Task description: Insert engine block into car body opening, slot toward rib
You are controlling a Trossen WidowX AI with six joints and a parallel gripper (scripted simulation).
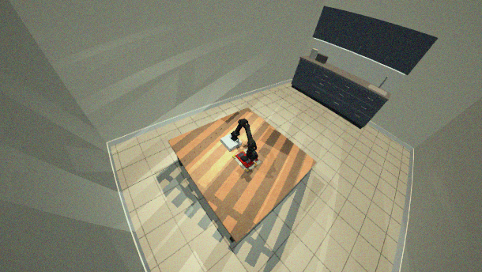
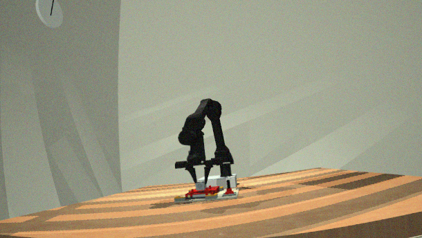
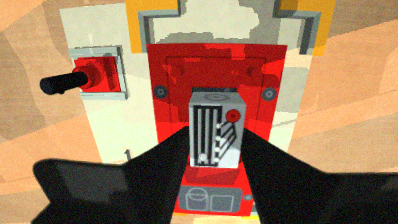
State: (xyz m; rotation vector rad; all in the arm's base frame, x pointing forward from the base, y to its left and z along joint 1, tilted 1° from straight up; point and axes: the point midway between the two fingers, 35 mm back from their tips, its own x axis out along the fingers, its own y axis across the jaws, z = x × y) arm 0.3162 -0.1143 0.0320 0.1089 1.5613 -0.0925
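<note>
The grey engine block lies 10 mm below my gripper tip.
</note>
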